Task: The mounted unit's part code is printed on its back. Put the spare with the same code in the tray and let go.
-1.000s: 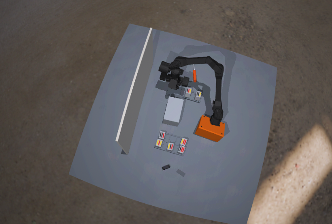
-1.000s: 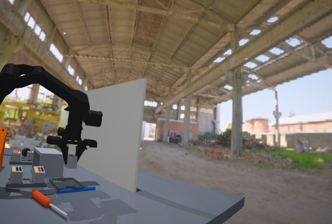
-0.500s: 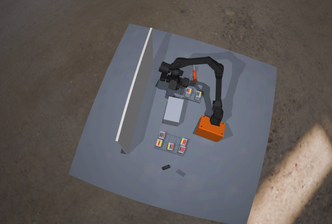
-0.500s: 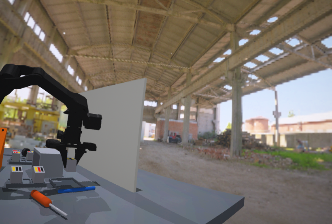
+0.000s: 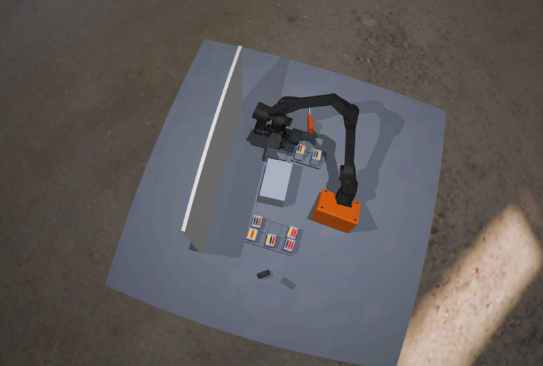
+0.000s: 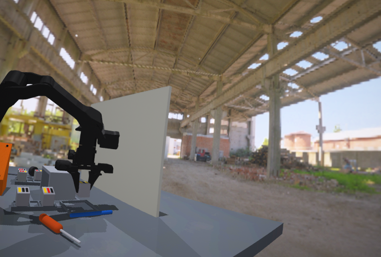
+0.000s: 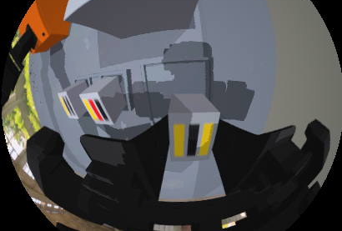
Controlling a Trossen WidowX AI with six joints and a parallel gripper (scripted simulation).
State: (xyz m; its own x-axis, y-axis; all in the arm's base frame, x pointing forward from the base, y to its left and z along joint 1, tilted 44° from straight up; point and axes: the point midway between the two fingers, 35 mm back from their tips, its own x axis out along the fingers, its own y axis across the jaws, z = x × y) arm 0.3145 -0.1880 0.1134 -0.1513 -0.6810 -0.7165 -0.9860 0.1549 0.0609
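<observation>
The dark tray is 1 cm behind my gripper tip and 5 cm below it. From my gripper tip the other things lie so: white panel (20 cm ahead, 18 cm to the left, 17 cm above); blue pen (1 cm ahead, 7 cm to the right, 5 cm below); grey spare (2 cm above).
</observation>
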